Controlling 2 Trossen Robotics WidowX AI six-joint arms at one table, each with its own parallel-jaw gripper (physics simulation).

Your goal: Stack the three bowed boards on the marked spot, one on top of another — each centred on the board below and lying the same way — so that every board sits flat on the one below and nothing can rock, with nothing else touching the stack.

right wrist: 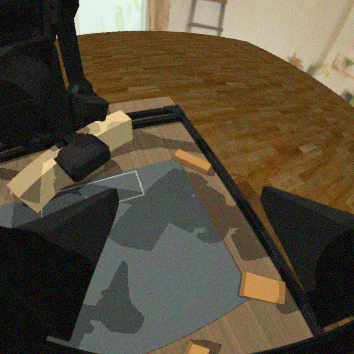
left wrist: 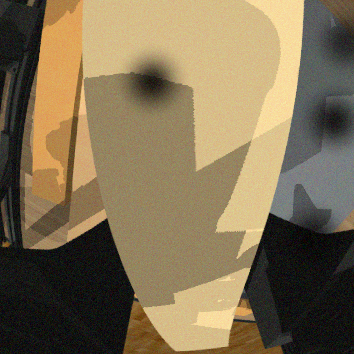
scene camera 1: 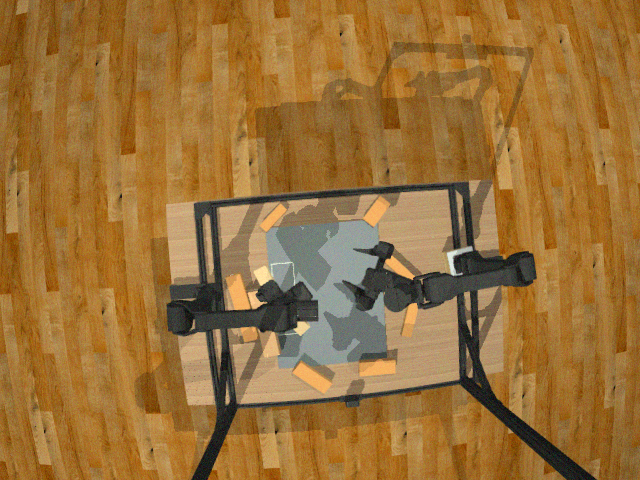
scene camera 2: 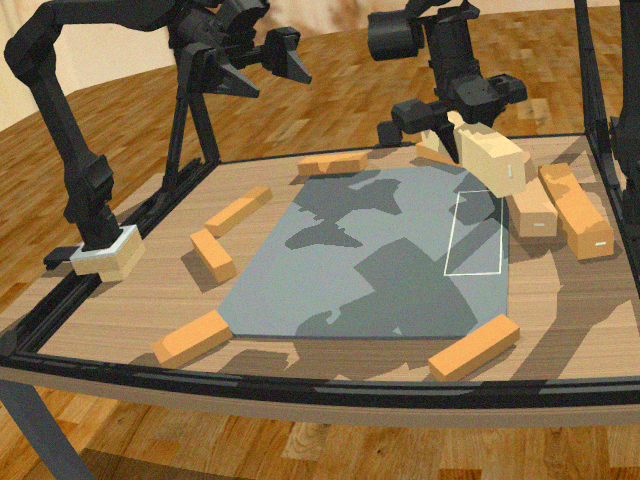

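Pixels of known places: left gripper, fingertip midpoint: [scene camera 2: 469,158]; right gripper, fingertip midpoint: [right wrist: 190,194] [scene camera 1: 348,265] [scene camera 2: 285,87]; left arm's base at its link origin: [left wrist: 7,43] [scene camera 1: 210,297]; right arm's base at its link origin: [scene camera 1: 462,263] [scene camera 2: 102,241].
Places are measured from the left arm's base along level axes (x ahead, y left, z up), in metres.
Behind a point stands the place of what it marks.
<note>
My left gripper [scene camera 1: 284,299] {x 0.256, y -0.047, z 0.097 m} [left wrist: 182,199] {x 0.256, y -0.047, z 0.097 m} is shut on the pale yellow bowed board [scene camera 2: 493,149] {x 0.224, y 0.058, z 0.149 m} [left wrist: 185,150] [right wrist: 118,131] {x 0.235, y 0.054, z 0.131 m}, holding it raised above the table near the marked outline [scene camera 1: 282,263] {x 0.267, y 0.077, z -0.014 m} [scene camera 2: 473,274] {x 0.264, y 0.079, z -0.013 m} [right wrist: 140,183] {x 0.272, y 0.079, z -0.014 m}. In scene camera 2 its near bottom end hangs by the outline's far right corner. Bare mat shows inside the visible outline. The tan board [scene camera 2: 535,214] {x 0.171, y 0.001, z 0.025 m} [scene camera 1: 271,345] {x 0.185, y -0.193, z 0.024 m} lies to the right of the outline in scene camera 2, partly hidden by the held board. The orange board [scene camera 1: 237,291] {x 0.102, y 0.008, z 0.019 m} [scene camera 2: 581,217] {x 0.104, y 0.009, z 0.019 m} [left wrist: 60,65] {x 0.107, y -0.007, z 0.018 m} lies beyond it. My right gripper [scene camera 1: 347,266] {x 0.462, y 0.053, z 0.257 m} [scene camera 2: 283,88] {x 0.462, y 0.053, z 0.257 m} [right wrist: 190,194] {x 0.462, y 0.053, z 0.257 m} is open, empty and high.
Several small orange blocks [scene camera 1: 272,217] {x 0.260, y 0.238, z 0.002 m} [scene camera 1: 376,210] {x 0.617, y 0.205, z 0.001 m} [scene camera 1: 312,377] {x 0.303, y -0.336, z 0.009 m} [scene camera 1: 377,366] {x 0.536, y -0.339, z 0.008 m} [scene camera 2: 238,210] {x 0.674, y -0.159, z 0.002 m} lie around the grey mat [scene camera 1: 351,237] {x 0.517, y 0.127, z -0.014 m} [scene camera 2: 310,289] {x 0.485, y 0.086, z -0.014 m}. A black frame [scene camera 2: 310,390] {x 0.432, y 0.299, z 0.000 m} borders the table. A white-topped pale block [scene camera 1: 452,262] {x 0.851, y -0.017, z 0.035 m} [scene camera 2: 129,260] {x 0.839, y -0.016, z -0.003 m} stands by the right arm's base.
</note>
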